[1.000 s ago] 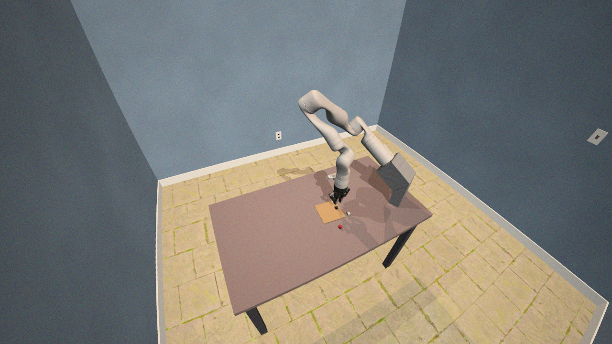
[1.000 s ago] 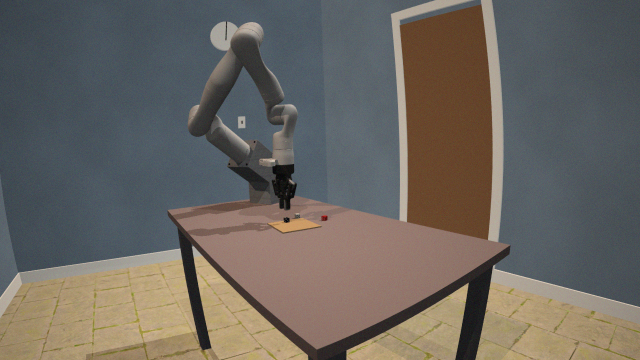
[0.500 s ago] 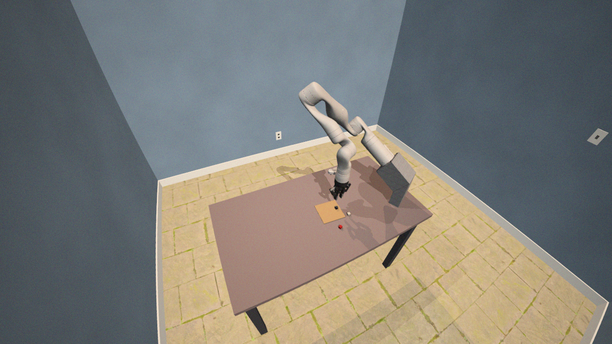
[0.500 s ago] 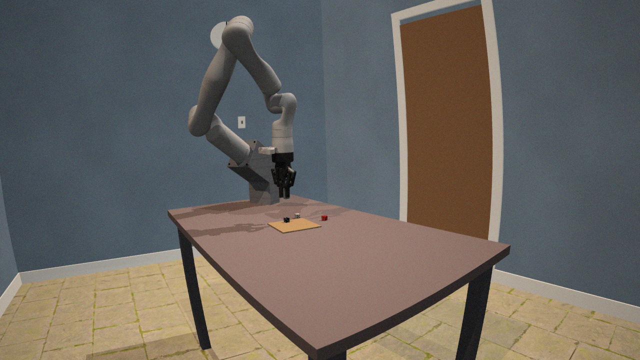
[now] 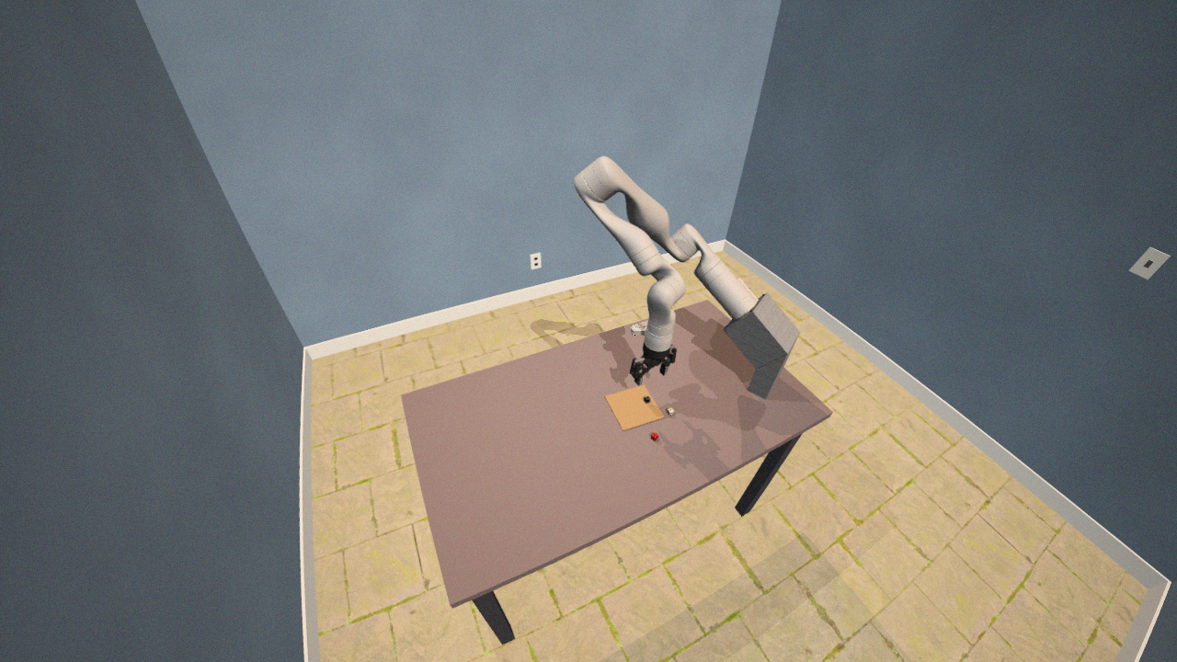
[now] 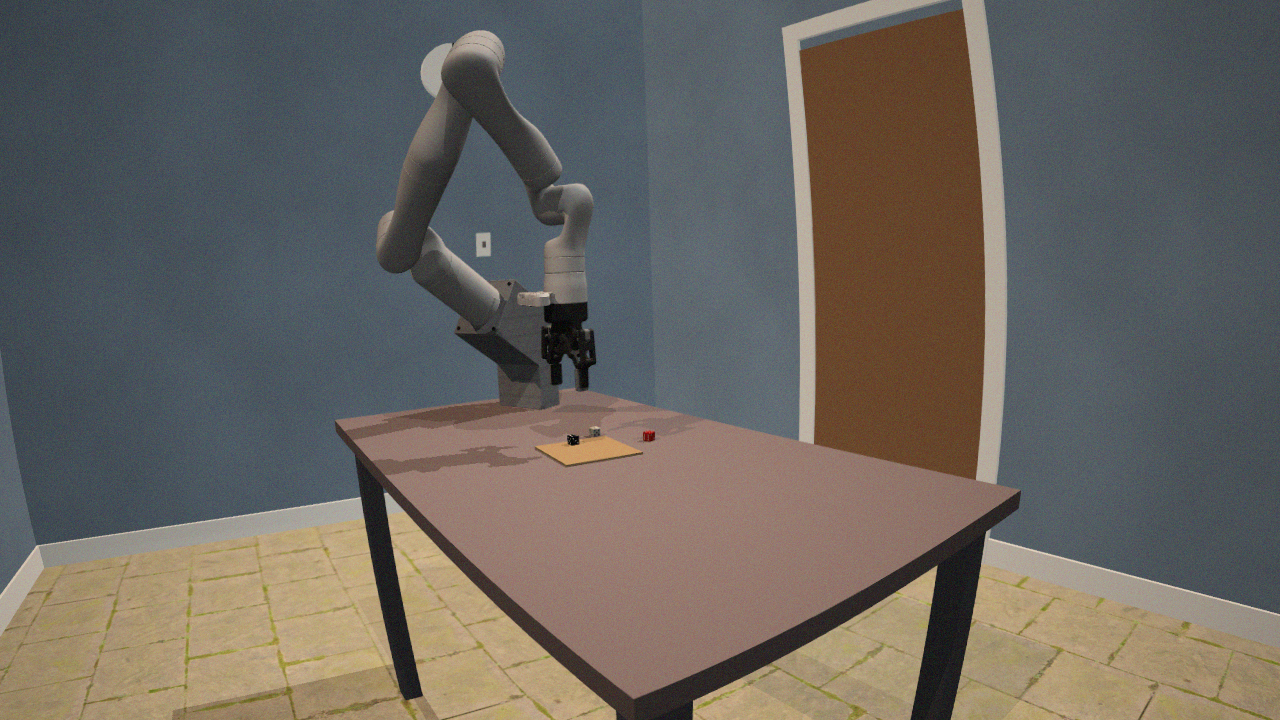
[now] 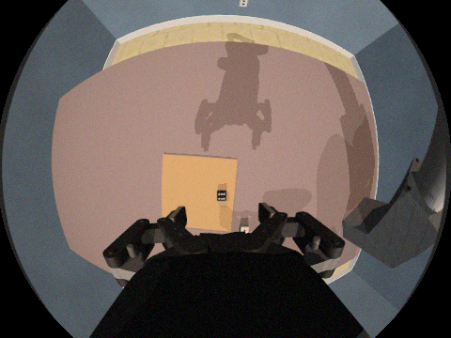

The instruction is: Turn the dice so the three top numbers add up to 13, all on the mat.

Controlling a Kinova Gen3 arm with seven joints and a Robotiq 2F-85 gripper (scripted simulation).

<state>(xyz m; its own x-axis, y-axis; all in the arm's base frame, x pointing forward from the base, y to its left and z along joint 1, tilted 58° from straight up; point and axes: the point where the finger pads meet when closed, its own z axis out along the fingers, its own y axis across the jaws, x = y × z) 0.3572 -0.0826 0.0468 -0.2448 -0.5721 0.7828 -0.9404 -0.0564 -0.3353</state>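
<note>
Now: hand 11 cm to the right of the red die, 10 cm above it and 9 cm short of it. Round my hand: tan mat: 11 cm below, 5 cm ahead, 1 cm to the right.
</note>
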